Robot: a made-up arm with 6 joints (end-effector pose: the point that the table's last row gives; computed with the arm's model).
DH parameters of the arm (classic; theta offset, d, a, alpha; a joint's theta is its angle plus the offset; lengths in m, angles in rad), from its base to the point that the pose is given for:
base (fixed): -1.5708 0.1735 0 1.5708
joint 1: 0 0.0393 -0.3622 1.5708
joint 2: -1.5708 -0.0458 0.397 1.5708
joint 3: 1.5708 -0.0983 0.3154 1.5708
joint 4: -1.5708 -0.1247 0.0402 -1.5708
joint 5: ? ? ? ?
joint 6: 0 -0.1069 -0.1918 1.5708
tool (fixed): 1.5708 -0.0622 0 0
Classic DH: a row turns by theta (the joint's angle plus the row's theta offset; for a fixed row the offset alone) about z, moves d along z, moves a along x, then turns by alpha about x.
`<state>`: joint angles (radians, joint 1 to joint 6).
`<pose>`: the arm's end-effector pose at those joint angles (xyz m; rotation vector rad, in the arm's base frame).
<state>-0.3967 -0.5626 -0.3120 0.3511 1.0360 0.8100</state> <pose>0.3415 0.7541 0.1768 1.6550 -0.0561 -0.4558</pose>
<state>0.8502 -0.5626 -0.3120 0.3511 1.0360 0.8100</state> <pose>0.3415 0.2431 -0.5403 0.4278 -0.2788 -0.3018</pose>
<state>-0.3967 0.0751 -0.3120 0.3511 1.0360 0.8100</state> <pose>0.4658 0.4843 0.0638 1.5551 -0.3652 -1.1008</pose>
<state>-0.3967 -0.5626 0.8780 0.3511 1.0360 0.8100</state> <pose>0.0241 0.5255 0.2044 0.6963 0.7249 -0.7666</pose>
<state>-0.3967 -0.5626 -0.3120 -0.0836 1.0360 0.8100</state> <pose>0.3767 0.7671 0.1081 1.3403 -0.4026 -0.4481</pose>
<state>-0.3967 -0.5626 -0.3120 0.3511 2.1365 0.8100</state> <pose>0.5555 0.6731 0.1028 1.3560 -0.0135 -1.6701</pose>
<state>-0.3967 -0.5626 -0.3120 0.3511 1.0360 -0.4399</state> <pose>0.3437 0.9132 0.0026 0.4248 0.1978 -0.3600</pose>
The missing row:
joint 5: 0 0.1896 -0.0263 1.5708
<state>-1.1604 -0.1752 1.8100 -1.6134 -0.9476 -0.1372</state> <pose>0.2151 -0.4133 0.3818 -0.4369 0.3084 2.7819</pose>
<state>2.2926 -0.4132 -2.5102 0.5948 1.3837 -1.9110</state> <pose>0.7592 -0.2901 -0.7186 -1.7875 -1.1440 0.4912</pose>
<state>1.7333 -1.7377 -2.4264 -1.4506 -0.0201 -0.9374</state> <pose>0.2854 -0.0072 -1.1118 -1.2937 -1.5823 0.1584</pose>
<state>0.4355 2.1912 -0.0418 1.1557 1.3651 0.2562</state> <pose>-0.2154 -0.2023 -0.0035 -1.4805 1.4638 2.0305</pose>
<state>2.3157 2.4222 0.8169 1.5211 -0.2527 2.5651</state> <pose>-0.0180 -0.4241 -0.0865 1.3427 -0.1317 2.8040</pose>
